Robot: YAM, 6 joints.
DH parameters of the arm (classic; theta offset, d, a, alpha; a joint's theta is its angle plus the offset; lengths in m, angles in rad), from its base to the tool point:
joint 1: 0 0.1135 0.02 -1.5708
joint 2: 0 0 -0.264 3.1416
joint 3: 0.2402 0 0.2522 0
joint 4: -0.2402 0 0.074 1.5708
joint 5: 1.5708 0 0 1.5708
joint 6: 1.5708 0.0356 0 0
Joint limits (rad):
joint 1: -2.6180..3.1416
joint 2: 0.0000..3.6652
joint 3: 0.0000..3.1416
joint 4: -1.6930..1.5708
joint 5: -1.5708..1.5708
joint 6: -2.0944..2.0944
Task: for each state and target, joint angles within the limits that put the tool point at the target. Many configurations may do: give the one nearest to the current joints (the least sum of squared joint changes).
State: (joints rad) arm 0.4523 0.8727 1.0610 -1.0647 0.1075 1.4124
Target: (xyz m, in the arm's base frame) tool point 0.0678 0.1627 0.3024
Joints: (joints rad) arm 1.1686 0.9915 0.9995 -1.0390 -0.0366 1.4124
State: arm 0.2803 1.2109 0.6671 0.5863 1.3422 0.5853
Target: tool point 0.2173 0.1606 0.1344
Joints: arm 0.7625 1.6380 0.5174 0.5171 1.2663 0.5853
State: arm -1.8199 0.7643 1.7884 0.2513 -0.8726 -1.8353
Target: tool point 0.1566 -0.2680 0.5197
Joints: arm -1.1298 1.4610 1.6518 0.2168 -0.8706 -1.8353
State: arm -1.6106 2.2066 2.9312 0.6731 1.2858 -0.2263
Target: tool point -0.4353 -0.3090 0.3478
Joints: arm -2.4576 2.4150 2.2534 0.7112 1.5450 -0.2263
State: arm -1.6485 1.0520 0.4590 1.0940 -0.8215 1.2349
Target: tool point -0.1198 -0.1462 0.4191
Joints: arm -2.3777 0.9828 0.7650 1.1314 -0.6918 1.2349
